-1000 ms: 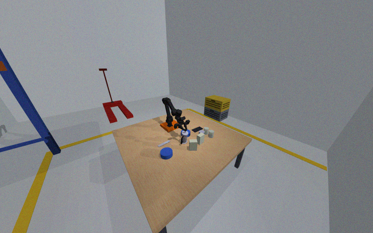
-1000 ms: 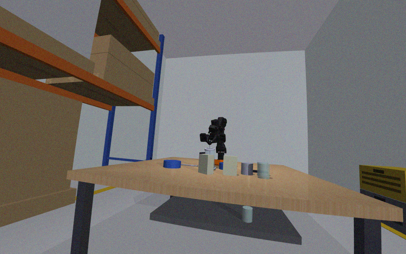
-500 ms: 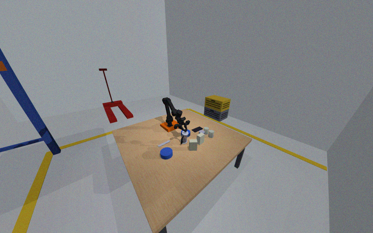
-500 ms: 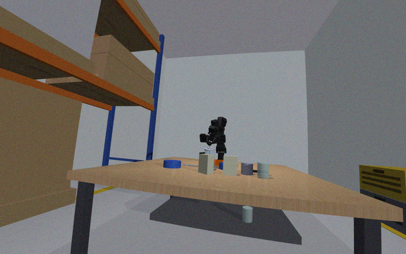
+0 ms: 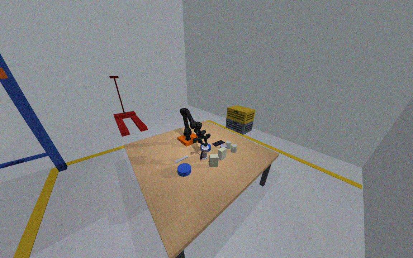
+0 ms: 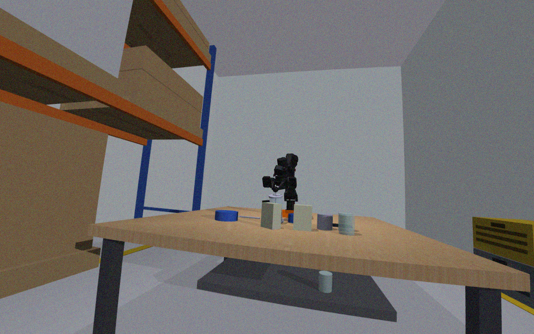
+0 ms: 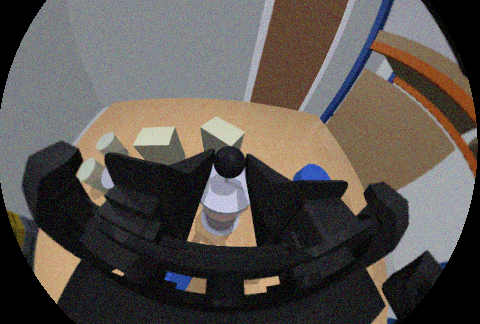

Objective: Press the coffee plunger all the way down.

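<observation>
Right now the coffee press is 9 cm below my gripper tip, 2 cm behind it and 1 cm to the right of it. The rest, counted from my gripper tip: thin pale strip: 18 cm to the right, 17 cm below, 16 cm behind; then dark flat pad: 32 cm to the left, 17 cm below, 13 cm behind.
</observation>
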